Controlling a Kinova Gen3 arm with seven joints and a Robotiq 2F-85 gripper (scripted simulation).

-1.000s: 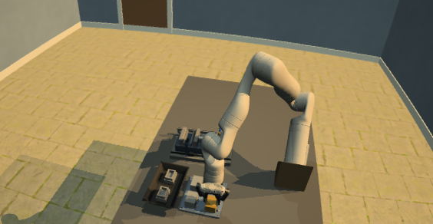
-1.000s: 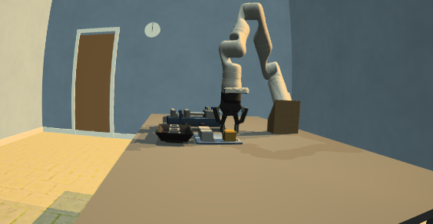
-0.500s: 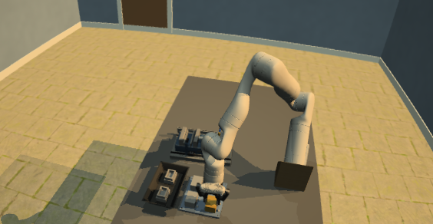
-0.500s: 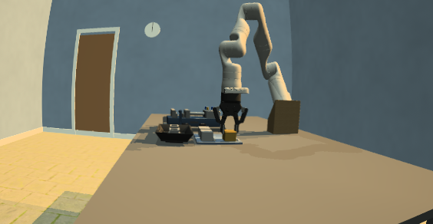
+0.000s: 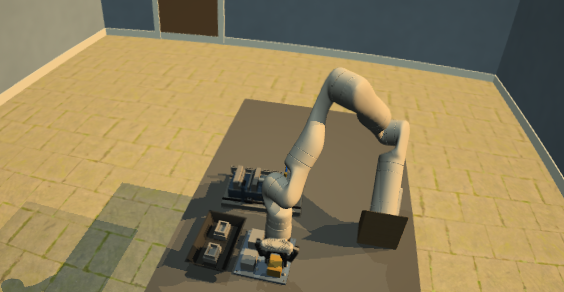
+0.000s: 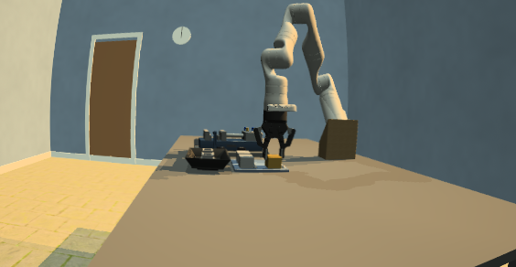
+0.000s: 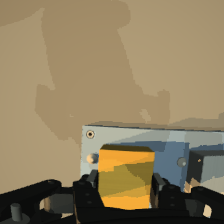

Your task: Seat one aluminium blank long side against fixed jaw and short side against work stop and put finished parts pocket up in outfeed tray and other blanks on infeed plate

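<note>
Right now the brass blank is 2 cm below my hand. From my hand the other things lie so: vise: 35 cm to the right, 7 cm ahead, 1 cm below.
</note>
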